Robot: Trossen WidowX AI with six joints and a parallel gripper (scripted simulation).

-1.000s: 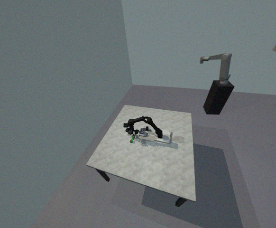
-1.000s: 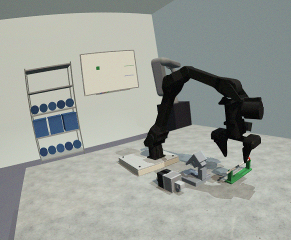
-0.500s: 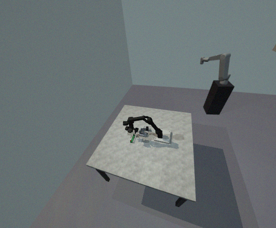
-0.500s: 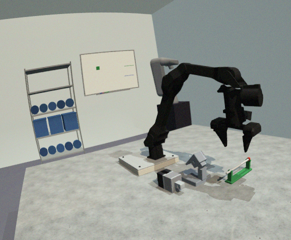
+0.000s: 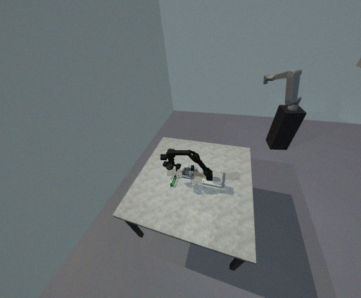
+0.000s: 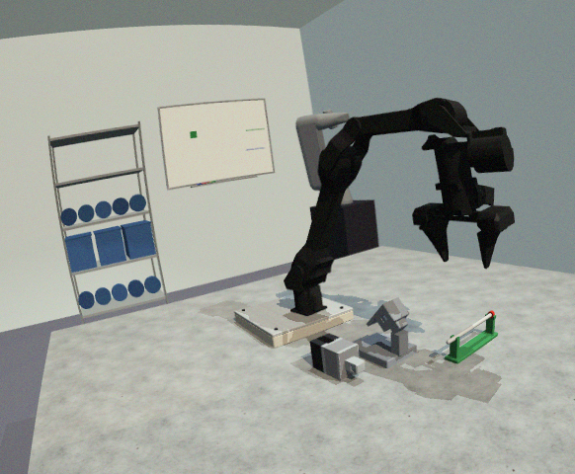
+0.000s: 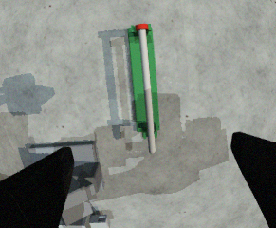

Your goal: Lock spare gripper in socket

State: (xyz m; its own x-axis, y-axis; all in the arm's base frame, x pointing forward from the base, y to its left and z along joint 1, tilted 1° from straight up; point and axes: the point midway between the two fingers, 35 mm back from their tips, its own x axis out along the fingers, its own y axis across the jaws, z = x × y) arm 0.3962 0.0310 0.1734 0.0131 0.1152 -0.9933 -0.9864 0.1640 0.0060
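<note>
Right now the spare gripper is 18 cm to the right of my gripper tip, 16 cm behind it and 14 cm below it. From my gripper tip the other things lie so: green cradle 14 cm below, 2 cm to the left, 1 cm ahead; then grey socket 12 cm behind, 11 cm below, 8 cm to the right.
</note>
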